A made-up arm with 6 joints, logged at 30 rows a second.
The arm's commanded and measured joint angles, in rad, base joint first. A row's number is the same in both.
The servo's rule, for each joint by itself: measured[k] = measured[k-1] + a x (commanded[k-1-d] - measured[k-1]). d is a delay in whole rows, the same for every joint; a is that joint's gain. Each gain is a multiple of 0.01, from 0.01 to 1. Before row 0 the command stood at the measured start. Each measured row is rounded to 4 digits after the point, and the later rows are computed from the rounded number. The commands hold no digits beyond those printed.
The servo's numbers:
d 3
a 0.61 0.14 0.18 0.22 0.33 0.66
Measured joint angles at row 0:
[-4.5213 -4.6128 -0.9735 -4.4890 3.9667 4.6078]
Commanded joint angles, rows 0 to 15:
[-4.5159 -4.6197 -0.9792 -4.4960 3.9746 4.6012]
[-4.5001 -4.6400 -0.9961 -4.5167 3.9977 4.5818]
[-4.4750 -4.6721 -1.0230 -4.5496 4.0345 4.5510]
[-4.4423 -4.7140 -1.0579 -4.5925 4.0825 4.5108]
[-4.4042 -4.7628 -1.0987 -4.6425 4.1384 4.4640]
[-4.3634 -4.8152 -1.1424 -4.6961 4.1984 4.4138]
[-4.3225 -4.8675 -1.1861 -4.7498 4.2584 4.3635]
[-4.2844 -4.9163 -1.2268 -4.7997 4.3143 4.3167]
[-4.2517 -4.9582 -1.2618 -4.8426 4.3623 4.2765]
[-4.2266 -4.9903 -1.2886 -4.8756 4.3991 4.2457]
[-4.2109 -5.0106 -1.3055 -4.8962 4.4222 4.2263]
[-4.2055 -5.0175 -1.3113 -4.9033 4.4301 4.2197]
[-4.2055 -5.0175 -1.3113 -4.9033 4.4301 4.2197]
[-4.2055 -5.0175 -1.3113 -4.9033 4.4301 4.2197]
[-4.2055 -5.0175 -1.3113 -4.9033 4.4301 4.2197]
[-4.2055 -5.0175 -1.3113 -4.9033 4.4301 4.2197]
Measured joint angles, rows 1 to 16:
[-4.5213 -4.6128 -0.9735 -4.4890 3.9667 4.6078]
[-4.5213 -4.6128 -0.9735 -4.4890 3.9667 4.6078]
[-4.5213 -4.6128 -0.9735 -4.4890 3.9667 4.6078]
[-4.5180 -4.6138 -0.9745 -4.4905 3.9693 4.6034]
[-4.5071 -4.6175 -0.9784 -4.4963 3.9787 4.5891]
[-4.4875 -4.6251 -0.9864 -4.5080 3.9971 4.5640]
[-4.4599 -4.6375 -0.9993 -4.5266 4.0253 4.5289]
[-4.4259 -4.6550 -1.0172 -4.5521 4.0626 4.4861]
[-4.3878 -4.6774 -1.0397 -4.5838 4.1074 4.4384]
[-4.3480 -4.7040 -1.0661 -4.6203 4.1572 4.3890]
[-4.3092 -4.7337 -1.0950 -4.6598 4.2090 4.3413]
[-4.2741 -4.7651 -1.1250 -4.7000 4.2596 4.2985]
[-4.2451 -4.7966 -1.1544 -4.7386 4.3056 4.2637]
[-4.2242 -4.8266 -1.1816 -4.7733 4.3441 4.2390]
[-4.2128 -4.8533 -1.2049 -4.8019 4.3725 4.2263]
[-4.2083 -4.8763 -1.2241 -4.8242 4.3915 4.2219]

